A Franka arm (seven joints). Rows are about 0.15 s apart.
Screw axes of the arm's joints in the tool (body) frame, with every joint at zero. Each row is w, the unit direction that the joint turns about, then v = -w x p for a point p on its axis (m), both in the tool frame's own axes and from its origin. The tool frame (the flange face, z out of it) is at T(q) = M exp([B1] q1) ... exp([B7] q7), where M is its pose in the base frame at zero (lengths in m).
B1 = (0, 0, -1, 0, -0.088, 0)
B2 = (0, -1, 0, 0.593, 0, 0.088)
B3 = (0, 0, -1, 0, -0.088, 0)
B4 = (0, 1, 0, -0.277, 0, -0.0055)
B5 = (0, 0, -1, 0, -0.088, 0)
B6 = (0, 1, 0, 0.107, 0, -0.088)
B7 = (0, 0, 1, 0, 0, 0)
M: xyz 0.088 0 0.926 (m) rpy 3.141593 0 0 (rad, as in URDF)
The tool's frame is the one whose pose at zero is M.
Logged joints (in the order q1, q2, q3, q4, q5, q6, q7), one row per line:
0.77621 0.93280 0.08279 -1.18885 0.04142 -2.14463 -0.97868
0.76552 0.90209 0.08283 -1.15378 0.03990 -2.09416 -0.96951
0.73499 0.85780 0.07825 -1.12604 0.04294 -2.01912 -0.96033
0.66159 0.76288 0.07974 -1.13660 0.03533 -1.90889 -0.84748
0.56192 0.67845 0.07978 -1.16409 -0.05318 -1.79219 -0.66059
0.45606 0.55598 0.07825 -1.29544 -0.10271 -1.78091 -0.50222
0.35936 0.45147 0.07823 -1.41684 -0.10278 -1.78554 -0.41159
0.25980 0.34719 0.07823 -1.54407 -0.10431 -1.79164 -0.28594
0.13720 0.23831 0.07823 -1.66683 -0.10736 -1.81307 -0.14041
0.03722 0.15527 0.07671 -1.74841 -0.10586 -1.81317 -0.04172
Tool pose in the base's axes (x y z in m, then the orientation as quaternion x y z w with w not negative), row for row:
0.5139 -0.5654 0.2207 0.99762 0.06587 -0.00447 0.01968
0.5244 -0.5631 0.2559 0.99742 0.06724 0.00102 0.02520
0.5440 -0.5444 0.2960 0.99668 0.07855 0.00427 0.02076
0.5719 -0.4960 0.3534 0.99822 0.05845 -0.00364 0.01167
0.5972 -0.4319 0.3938 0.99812 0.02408 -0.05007 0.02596
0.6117 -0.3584 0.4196 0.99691 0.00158 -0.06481 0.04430
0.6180 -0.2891 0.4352 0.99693 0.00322 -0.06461 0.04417
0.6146 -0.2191 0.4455 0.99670 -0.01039 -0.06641 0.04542
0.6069 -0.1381 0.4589 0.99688 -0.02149 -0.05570 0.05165
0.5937 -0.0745 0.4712 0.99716 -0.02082 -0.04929 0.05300
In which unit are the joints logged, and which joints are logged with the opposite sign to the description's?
The joints are logged in radians. Opposite sign: q1, q3, q6.
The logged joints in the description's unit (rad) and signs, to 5 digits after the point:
-0.77621 0.93280 -0.08279 -1.18885 0.04142 2.14463 -0.97868
-0.76552 0.90209 -0.08283 -1.15378 0.03990 2.09416 -0.96951
-0.73499 0.85780 -0.07825 -1.12604 0.04294 2.01912 -0.96033
-0.66159 0.76288 -0.07974 -1.13660 0.03533 1.90889 -0.84748
-0.56192 0.67845 -0.07978 -1.16409 -0.05318 1.79219 -0.66059
-0.45606 0.55598 -0.07825 -1.29544 -0.10271 1.78091 -0.50222
-0.35936 0.45147 -0.07823 -1.41684 -0.10278 1.78554 -0.41159
-0.25980 0.34719 -0.07823 -1.54407 -0.10431 1.79164 -0.28594
-0.13720 0.23831 -0.07823 -1.66683 -0.10736 1.81307 -0.14041
-0.03722 0.15527 -0.07671 -1.74841 -0.10586 1.81317 -0.04172

